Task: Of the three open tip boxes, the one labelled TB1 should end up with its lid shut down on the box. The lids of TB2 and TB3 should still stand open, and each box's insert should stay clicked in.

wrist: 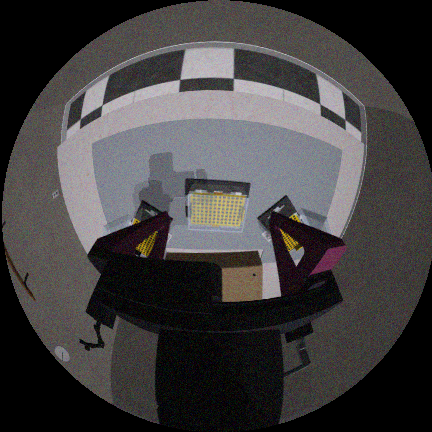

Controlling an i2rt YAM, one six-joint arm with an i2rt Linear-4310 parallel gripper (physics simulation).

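Frame: origin at the arm's base, x right, y up, z back, level; millimetres.
Where they show: gripper, fingertip midpoint: [219, 216].
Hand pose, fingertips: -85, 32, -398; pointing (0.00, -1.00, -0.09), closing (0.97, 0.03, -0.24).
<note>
After its pixels a point has its place, as x, y, z.
The middle box, TB1 [217, 186] @(-73, -168, -358), has its clear lid [218, 229] @(-53, -116, -281) lying down over the yellow insert [218, 210] @(-61, -136, -316); whether it is fully latched cannot be told. The left box, TB3 [145, 210] @(-250, -180, -249), and the right box, TB2 [283, 206] @(114, -179, -346), are partly hidden behind the gripper fingers. Their clear lids, left [117, 223] @(-285, -83, -262) and right [314, 218] @(136, -74, -378), stand open on the outer sides. Parts of their yellow inserts, left [147, 243] @(-230, -137, -170) and right [290, 240] @(162, -136, -269), show through the fingers. My gripper [219, 216] @(-85, 32, -398) is open and empty, its dark red fingertips wide apart on either side of TB1 in the view.
A brown wooden block [242, 283] @(61, -92, -115) is at the near side, partly hidden by the gripper body. Small label cards, left [169, 236] @(-176, -191, -167) and right [266, 235] @(112, -191, -236), lie beside the side boxes, too blurred to read. A grey mat [280, 145] @(50, -193, -496) lies under the boxes; a checkered strip [206, 84] runs along the far edge.
</note>
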